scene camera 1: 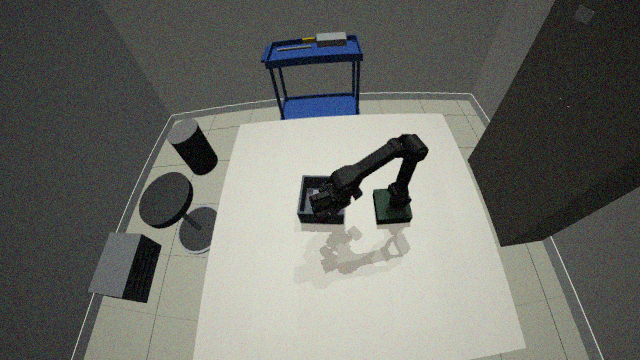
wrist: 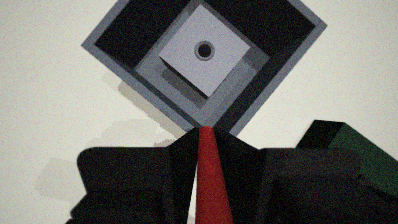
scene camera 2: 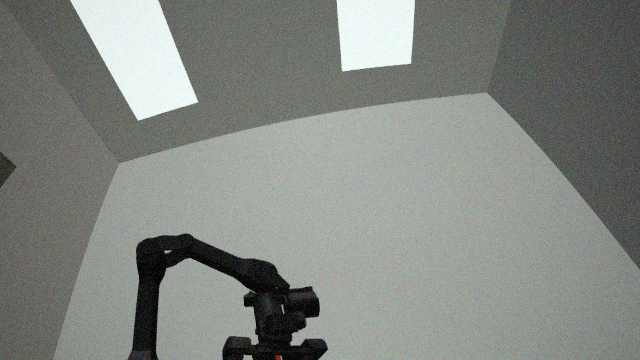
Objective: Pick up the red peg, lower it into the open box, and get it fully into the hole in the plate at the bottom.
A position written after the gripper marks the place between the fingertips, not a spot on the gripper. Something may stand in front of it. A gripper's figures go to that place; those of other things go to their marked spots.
The gripper [wrist: 206, 132]: 12 cm from the lens. A dark box [wrist: 128, 45]: 23 cm from the lens.
